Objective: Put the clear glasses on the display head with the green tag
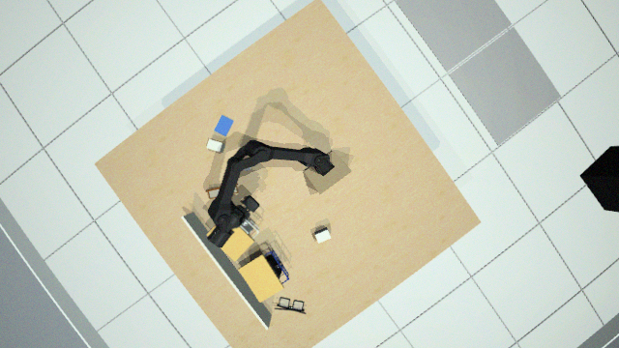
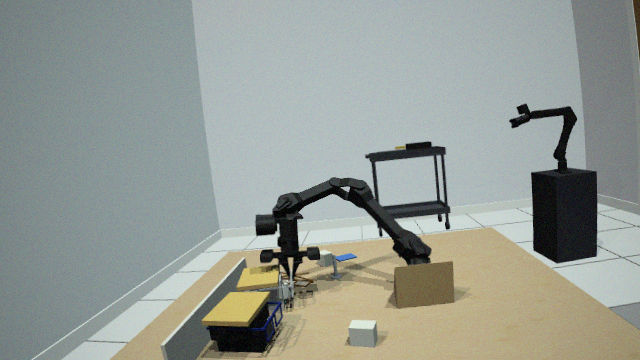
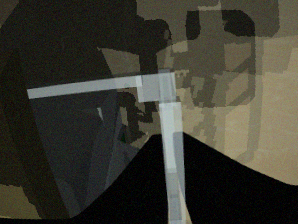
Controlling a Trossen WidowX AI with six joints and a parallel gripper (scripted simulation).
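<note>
Now: the display head 6 cm ahead of my gripper tip, 4 cm to the left of it and 1 cm below it. The rest, counted from my gripper tip: grey board: 21 cm ahead, 14 cm to the left, 1 cm below; grey post: 14 cm behind, 16 cm to the right, 4 cm below; blue tag: 18 cm behind, 36 cm to the right, 6 cm below.
</note>
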